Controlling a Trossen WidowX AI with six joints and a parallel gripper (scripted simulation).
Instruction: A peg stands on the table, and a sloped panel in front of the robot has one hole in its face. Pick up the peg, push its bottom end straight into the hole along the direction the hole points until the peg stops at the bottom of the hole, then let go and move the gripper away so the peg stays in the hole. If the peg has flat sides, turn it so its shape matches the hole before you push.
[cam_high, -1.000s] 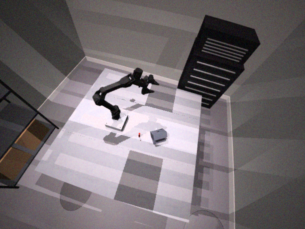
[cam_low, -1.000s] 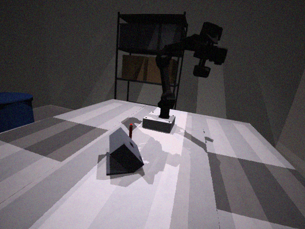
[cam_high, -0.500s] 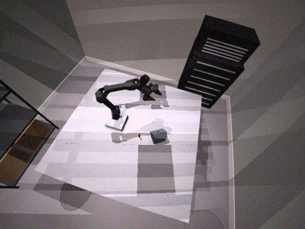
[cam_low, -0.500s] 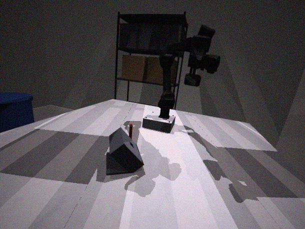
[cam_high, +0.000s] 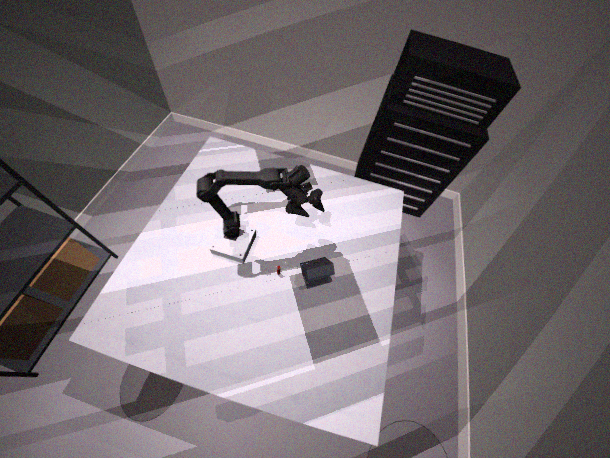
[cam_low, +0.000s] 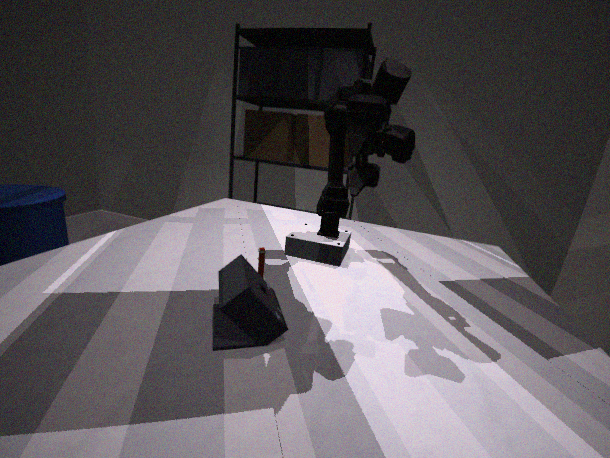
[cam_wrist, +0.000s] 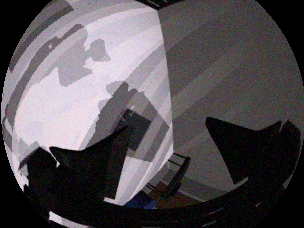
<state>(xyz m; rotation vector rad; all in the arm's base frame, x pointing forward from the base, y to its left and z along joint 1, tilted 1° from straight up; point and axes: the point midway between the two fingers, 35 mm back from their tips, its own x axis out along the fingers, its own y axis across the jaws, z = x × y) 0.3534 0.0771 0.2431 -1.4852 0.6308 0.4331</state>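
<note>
Now: the red peg 230 mm below my gripper tip, 190 mm to the right of it and 110 mm behind it. Also, from my gripper tip: dark sloped panel block (230 mm below, 150 mm to the right, 60 mm ahead).
</note>
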